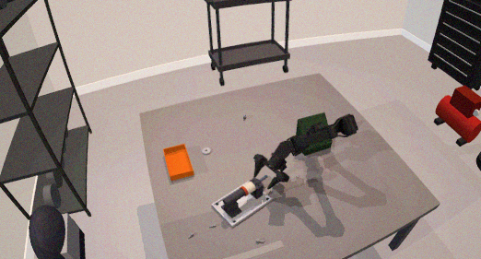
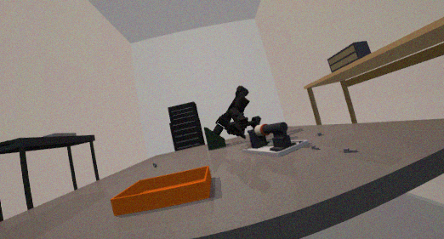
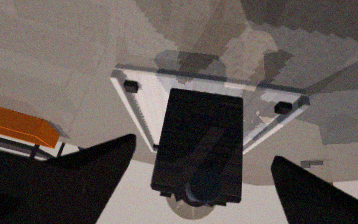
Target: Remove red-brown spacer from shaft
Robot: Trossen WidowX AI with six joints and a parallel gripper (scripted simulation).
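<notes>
Now: the dark shaft 7 cm ahead of my gripper tip, 2 cm to the left of it and 2 cm above it. Round my gripper tip: cream spacer 7 cm ahead, 3 cm to the left, 2 cm above; then red-brown spacer 9 cm ahead, 3 cm to the left, 2 cm above; then orange tray 34 cm ahead, 29 cm to the right, 5 cm below.
</notes>
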